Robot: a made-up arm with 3 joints. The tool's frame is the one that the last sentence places.
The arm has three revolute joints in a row. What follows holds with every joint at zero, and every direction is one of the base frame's. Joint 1 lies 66.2 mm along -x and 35.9 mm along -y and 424.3 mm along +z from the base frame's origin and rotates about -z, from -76.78 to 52.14 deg. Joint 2 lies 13.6 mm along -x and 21.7 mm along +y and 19.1 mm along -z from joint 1 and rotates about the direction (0.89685, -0.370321, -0.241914), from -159.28 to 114.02 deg. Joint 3 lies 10.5 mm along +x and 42.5 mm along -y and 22.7 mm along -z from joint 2 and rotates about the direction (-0.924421, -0.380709, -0.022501), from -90.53 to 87.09 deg. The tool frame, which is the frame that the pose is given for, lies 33.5 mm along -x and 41 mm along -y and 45.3 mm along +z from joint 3; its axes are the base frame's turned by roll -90, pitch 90 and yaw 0 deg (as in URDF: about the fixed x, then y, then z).
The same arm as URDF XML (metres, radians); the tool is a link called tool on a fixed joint. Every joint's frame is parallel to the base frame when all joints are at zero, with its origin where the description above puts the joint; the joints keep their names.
<robot name="arm">
  <joint name="joint 1" type="revolute">
    <parent link="base_link"/>
    <child link="link1"/>
    <origin xyz="-0.0662 -0.0359 0.4243"/>
    <axis xyz="0 0 -1"/>
    <limit lower="-1.3401" upper="0.91"/>
  </joint>
  <joint name="joint 2" type="revolute">
    <parent link="link1"/>
    <child link="link2"/>
    <origin xyz="-0.0136 0.0217 -0.0191"/>
    <axis xyz="0.89687 -0.370288 -0.241892"/>
    <limit lower="-2.78" upper="1.99"/>
  </joint>
  <joint name="joint 3" type="revolute">
    <parent link="link2"/>
    <child link="link3"/>
    <origin xyz="0.0105 -0.0425 -0.0227"/>
    <axis xyz="-0.924421 -0.380709 -0.022501"/>
    <limit lower="-1.58" upper="1.52"/>
  </joint>
  <joint name="tool_joint" type="fixed">
    <parent link="link3"/>
    <child link="tool"/>
    <origin xyz="-0.0335 -0.041 0.0453" rpy="-1.5708 1.5708 0"/>
  </joint>
  <link name="base_link"/>
  <link name="link1"/>
  <link name="link2"/>
  <link name="link3"/>
  <link name="tool"/>
</robot>

